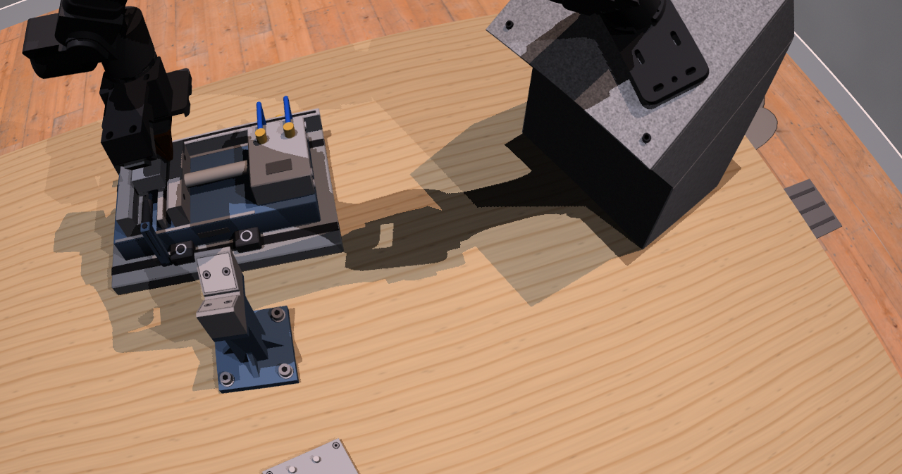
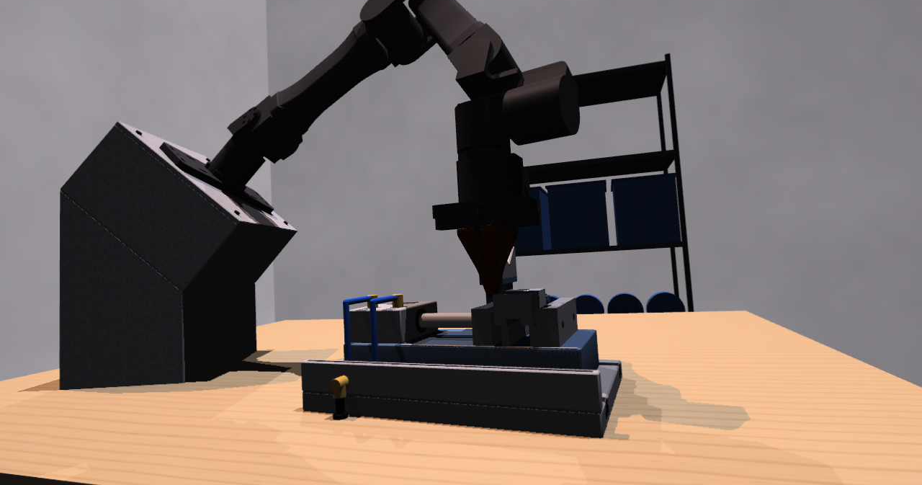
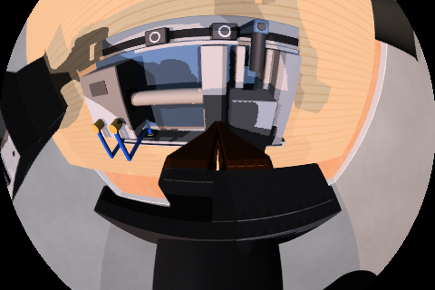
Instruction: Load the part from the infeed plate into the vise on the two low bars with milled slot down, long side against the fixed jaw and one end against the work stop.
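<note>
The grey part is 3 cm ahead of my hand and 2 cm below it. From my hand the other things lie so: moving jaw (1 cm behind, 2 cm to the left, 3 cm below); cylinder rod (6 cm behind, 1 cm to the left, 3 cm below); fixed jaw (6 cm ahead, 3 cm to the left, 3 cm below).
</note>
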